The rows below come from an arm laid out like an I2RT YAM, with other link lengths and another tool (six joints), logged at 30 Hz.
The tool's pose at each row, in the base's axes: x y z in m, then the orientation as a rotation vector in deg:
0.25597, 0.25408, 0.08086, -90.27, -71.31, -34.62
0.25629, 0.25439, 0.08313, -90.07, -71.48, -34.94
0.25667, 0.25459, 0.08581, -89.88, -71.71, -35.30
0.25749, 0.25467, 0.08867, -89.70, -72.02, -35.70
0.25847, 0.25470, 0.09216, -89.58, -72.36, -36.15
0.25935, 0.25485, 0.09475, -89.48, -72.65, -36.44
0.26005, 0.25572, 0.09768, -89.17, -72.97, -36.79
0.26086, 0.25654, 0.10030, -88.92, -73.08, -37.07
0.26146, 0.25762, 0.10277, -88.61, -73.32, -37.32
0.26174, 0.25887, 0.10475, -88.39, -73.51, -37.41
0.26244, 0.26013, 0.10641, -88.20, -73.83, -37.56
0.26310, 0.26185, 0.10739, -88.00, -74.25, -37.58
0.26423, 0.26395, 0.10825, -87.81, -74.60, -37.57
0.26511, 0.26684, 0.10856, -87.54, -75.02, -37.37
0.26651, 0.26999, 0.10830, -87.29, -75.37, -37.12
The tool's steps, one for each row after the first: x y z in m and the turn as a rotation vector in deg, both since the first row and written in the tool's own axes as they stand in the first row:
0.00214, -0.00059, -0.00064, -0.04, 0.13, -0.32
0.00461, -0.00129, -0.00154, -0.11, 0.23, -0.69
0.00732, -0.00166, -0.00270, -0.22, 0.30, -1.12
0.01060, -0.00213, -0.00417, -0.40, 0.34, -1.58
0.01314, -0.00233, -0.00518, -0.50, 0.33, -1.93
0.01621, -0.00281, -0.00563, -0.49, 0.42, -2.39
0.01903, -0.00308, -0.00602, -0.47, 0.59, -2.66
0.02176, -0.00347, -0.00609, -0.39, 0.69, -3.03
0.02405, -0.00395, -0.00576, -0.29, 0.71, -3.26
0.02621, -0.00393, -0.00537, -0.26, 0.67, -3.59
0.02798, -0.00366, -0.00431, -0.15, 0.50, -3.92
0.02998, -0.00290, -0.00294, -0.03, 0.37, -4.20
0.03176, -0.00214, -0.00060, 0.25, 0.14, -4.46
0.03335, -0.00066, 0.00209, 0.55, -0.07, -4.64

